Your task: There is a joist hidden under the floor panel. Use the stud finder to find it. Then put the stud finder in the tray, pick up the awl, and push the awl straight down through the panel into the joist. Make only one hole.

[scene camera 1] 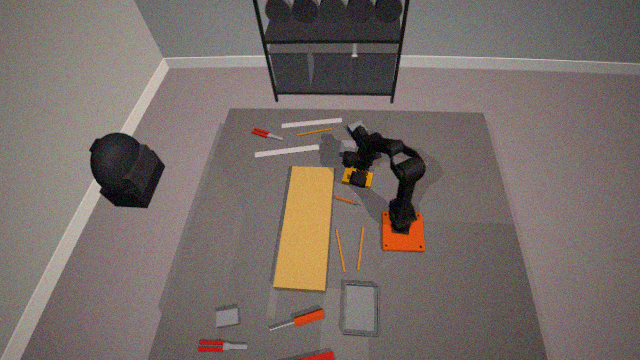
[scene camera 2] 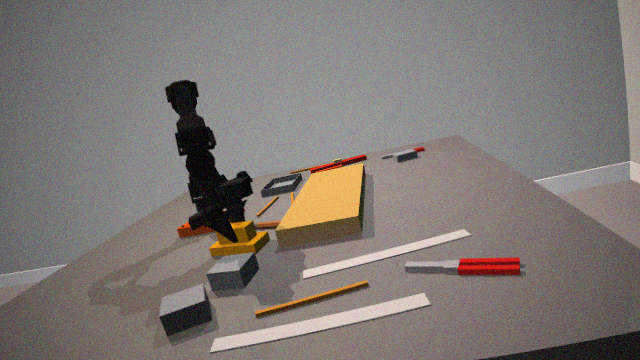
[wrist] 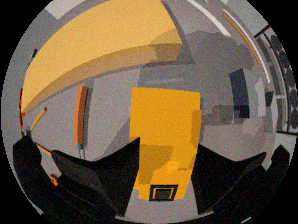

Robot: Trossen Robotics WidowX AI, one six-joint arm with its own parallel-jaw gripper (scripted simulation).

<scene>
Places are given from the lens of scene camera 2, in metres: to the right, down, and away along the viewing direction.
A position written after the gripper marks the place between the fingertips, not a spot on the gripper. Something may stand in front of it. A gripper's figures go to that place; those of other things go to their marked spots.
gripper [scene camera 2: 241, 238]: -0.18, 0.13, 0.84
stud finder [scene camera 2: 249, 241]: -0.15, 0.14, 0.81
</scene>
